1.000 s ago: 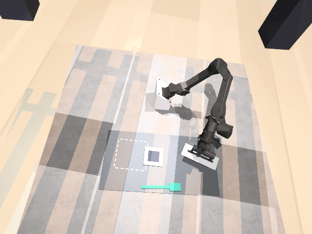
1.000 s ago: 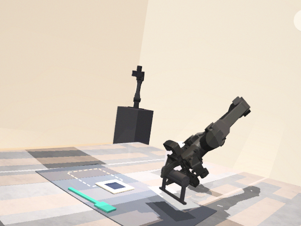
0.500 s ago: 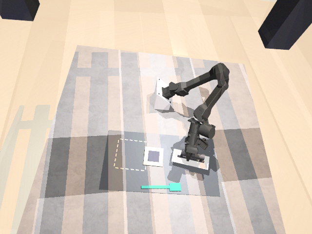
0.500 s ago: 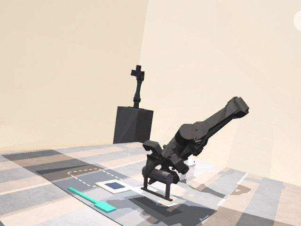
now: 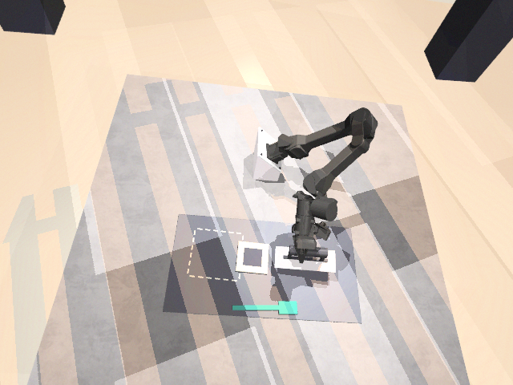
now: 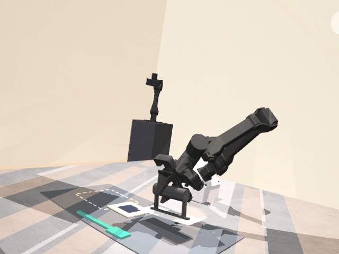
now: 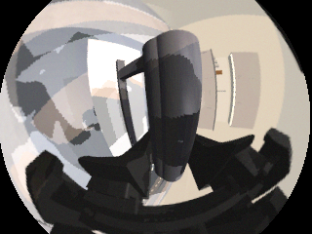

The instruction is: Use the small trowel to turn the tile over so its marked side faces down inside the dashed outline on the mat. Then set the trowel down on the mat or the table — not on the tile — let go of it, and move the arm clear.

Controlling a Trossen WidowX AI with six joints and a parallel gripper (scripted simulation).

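The grey mat is 11 cm below my gripper tip, 10 cm to the right of it and 1 cm behind it. Round my gripper tip: teal flat tool (12 cm ahead, 9 cm to the right, 9 cm below); then tile (14 cm to the right, 9 cm below, 4 cm behind).
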